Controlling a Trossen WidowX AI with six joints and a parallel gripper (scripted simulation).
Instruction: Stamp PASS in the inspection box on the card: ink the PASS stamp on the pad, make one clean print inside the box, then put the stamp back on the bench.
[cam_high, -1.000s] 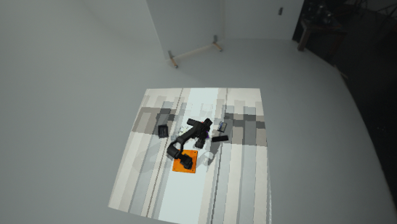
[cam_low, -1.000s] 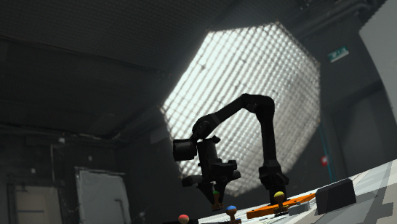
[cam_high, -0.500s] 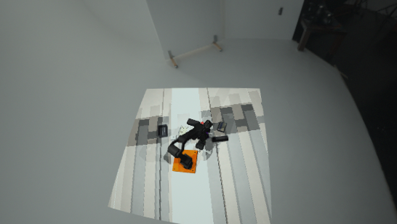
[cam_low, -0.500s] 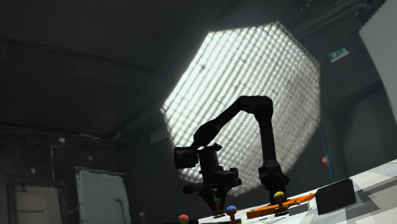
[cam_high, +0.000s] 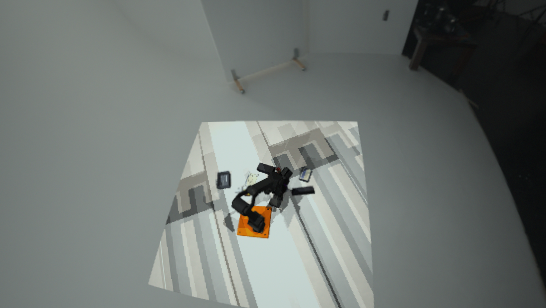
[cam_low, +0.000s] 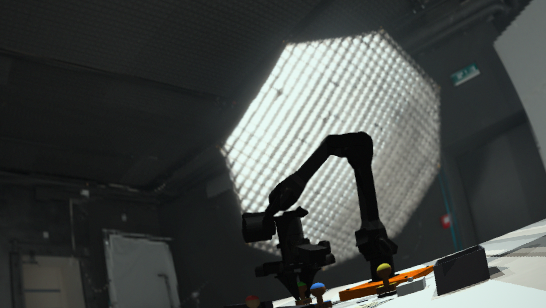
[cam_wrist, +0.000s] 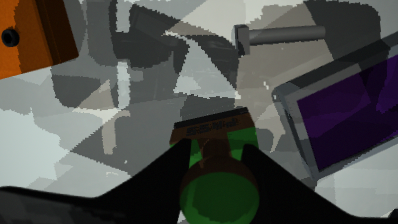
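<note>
Right now the green-knobbed stamp is right at my gripper tip. Also, from my gripper tip: grey bolt: 20 mm ahead, 50 mm to the left, 20 mm below; then purple ink pad: 90 mm ahead, 10 mm to the left, 20 mm below; then blue-knobbed stamp: 60 mm ahead, 120 mm to the left, 10 mm below.
</note>
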